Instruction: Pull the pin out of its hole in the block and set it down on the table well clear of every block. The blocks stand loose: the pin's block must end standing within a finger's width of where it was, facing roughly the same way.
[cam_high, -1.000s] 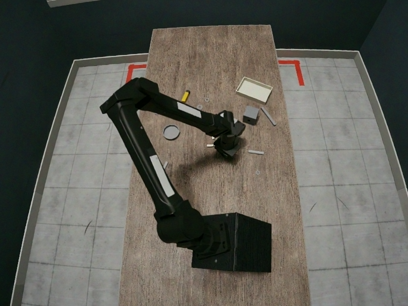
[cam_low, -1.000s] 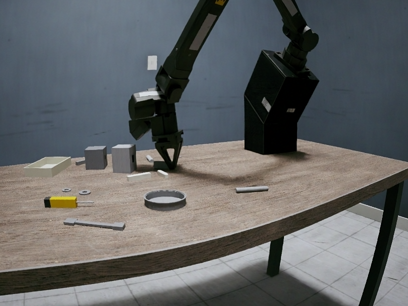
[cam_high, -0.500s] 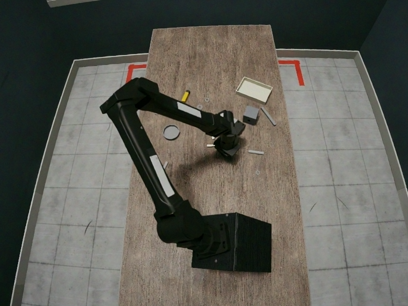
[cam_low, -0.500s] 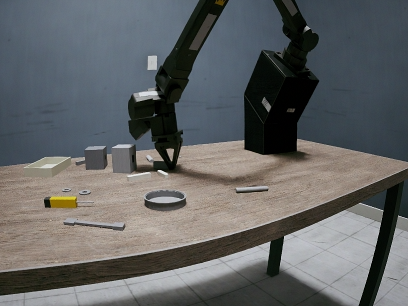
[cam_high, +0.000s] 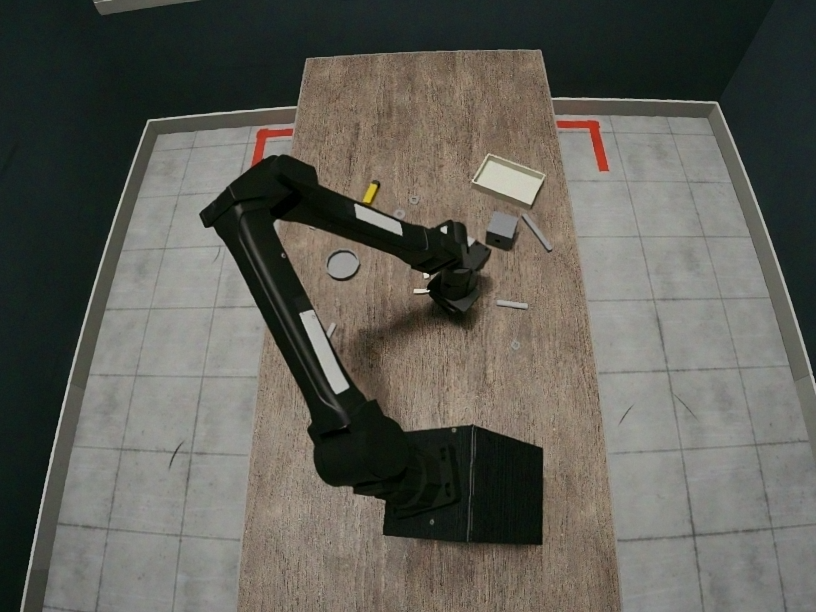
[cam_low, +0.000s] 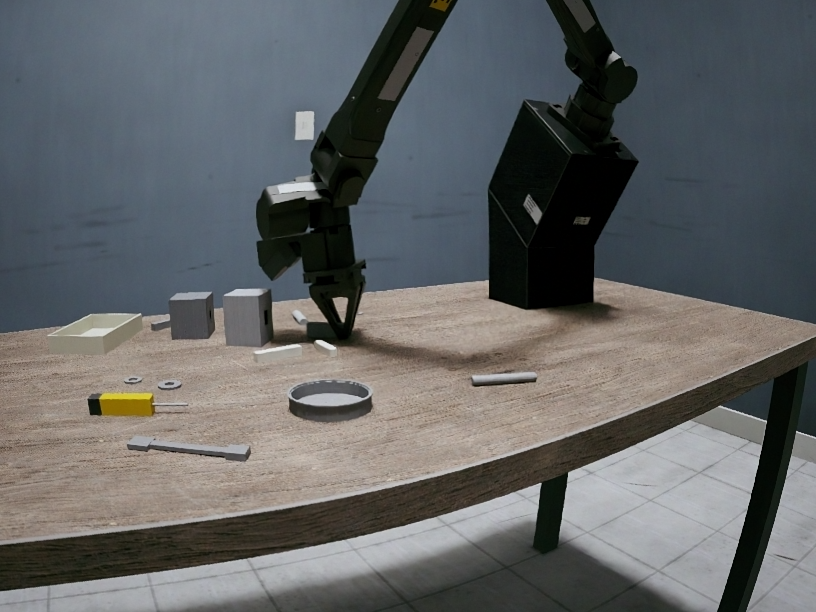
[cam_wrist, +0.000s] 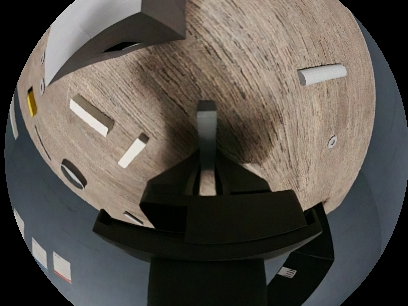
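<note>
Right now the grey pin is 20 mm to the right of my hand and 20 mm ahead of it. Round my hand: grey ring dish 240 mm to the left, 160 mm ahead; then darker grey block 170 mm ahead, 150 mm to the right, 20 mm above; then light grey block 120 mm ahead, 50 mm to the right, 30 mm above.
</note>
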